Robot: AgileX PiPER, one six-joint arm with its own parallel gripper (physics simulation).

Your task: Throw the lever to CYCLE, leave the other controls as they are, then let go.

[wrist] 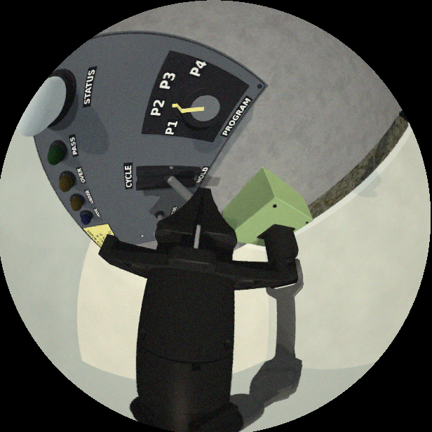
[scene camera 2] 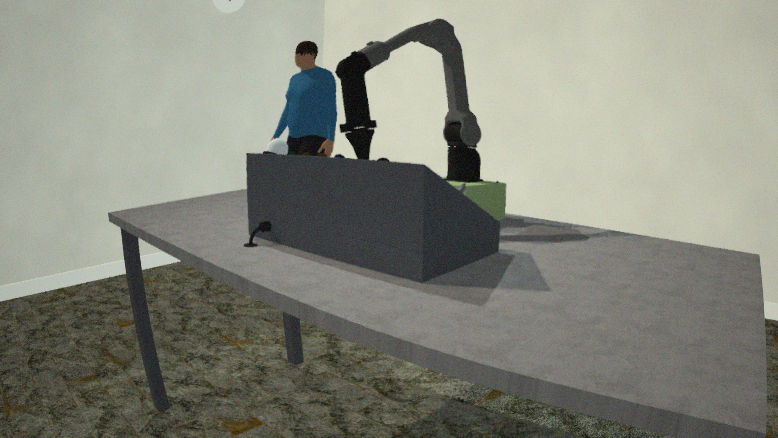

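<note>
The lever (wrist: 180, 187) is a light grey rod at the dark slot (wrist: 145, 178) between the CYCLE and HOLD labels in the wrist view. Its rounded end lies near mid-slot, and its shaft slants down right towards HOLD, partly hidden by the fingers. I cannot tell whether they touch. My gripper (wrist: 203, 194) (scene camera 2: 363, 157) is shut and empty, pointing down over the console (wrist: 117, 145) (scene camera 2: 337, 212). The PROGRAM knob (wrist: 206, 108) has its yellow pointer towards P2. A small toggle (wrist: 159, 217) stands beside the fingers, its label partly hidden.
A white STATUS dome (wrist: 44, 106) (scene camera 2: 277, 145) and the green PASS lamp (wrist: 57, 152) stand on the console. A green block (wrist: 260, 210) (scene camera 2: 487, 196) sits under the arm's base. A person in blue (scene camera 2: 311, 103) stands behind the table (scene camera 2: 626, 326).
</note>
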